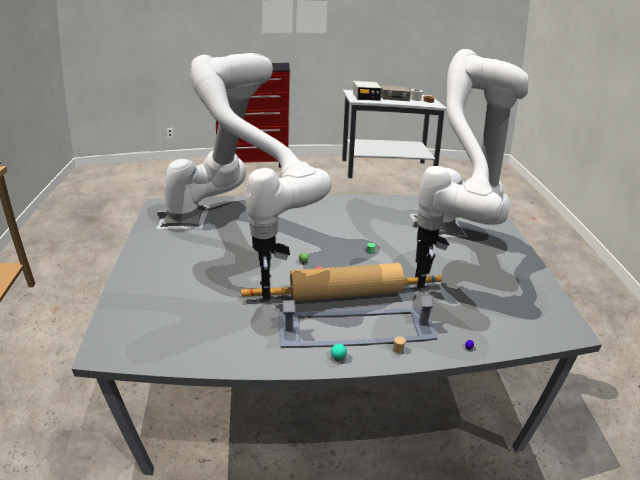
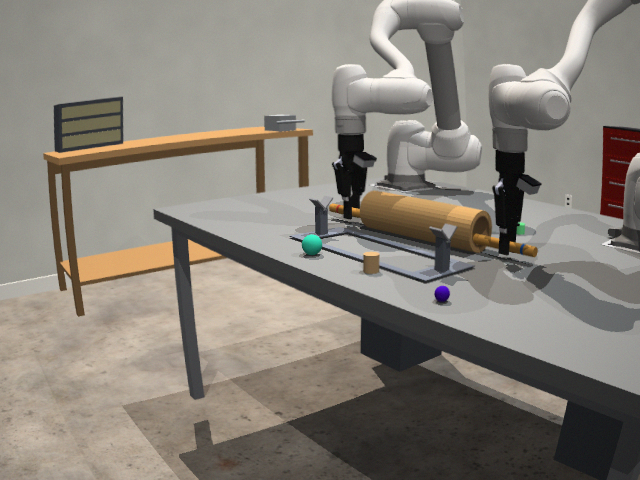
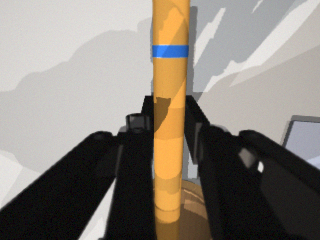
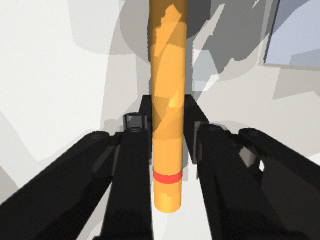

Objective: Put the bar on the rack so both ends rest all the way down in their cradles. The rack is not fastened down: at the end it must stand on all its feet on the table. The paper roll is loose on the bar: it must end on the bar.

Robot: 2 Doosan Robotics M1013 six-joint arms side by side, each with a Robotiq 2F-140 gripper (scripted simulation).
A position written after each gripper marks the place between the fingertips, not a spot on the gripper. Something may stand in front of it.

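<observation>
Left gripper: visible in image 2 (image 2: pixel 506 252), in image 1 (image 1: pixel 419 284) and in image 3 (image 3: pixel 168 110). The right gripper (image 2: pixel 351 217) is visible. A grey rack (image 2: pixel 443 261) appears, also in image 1 (image 1: pixel 288 337). A paper roll (image 2: pixel 408 216) appears, also in image 1 (image 1: pixel 340 282); in image 4 the roll is out of frame.
</observation>
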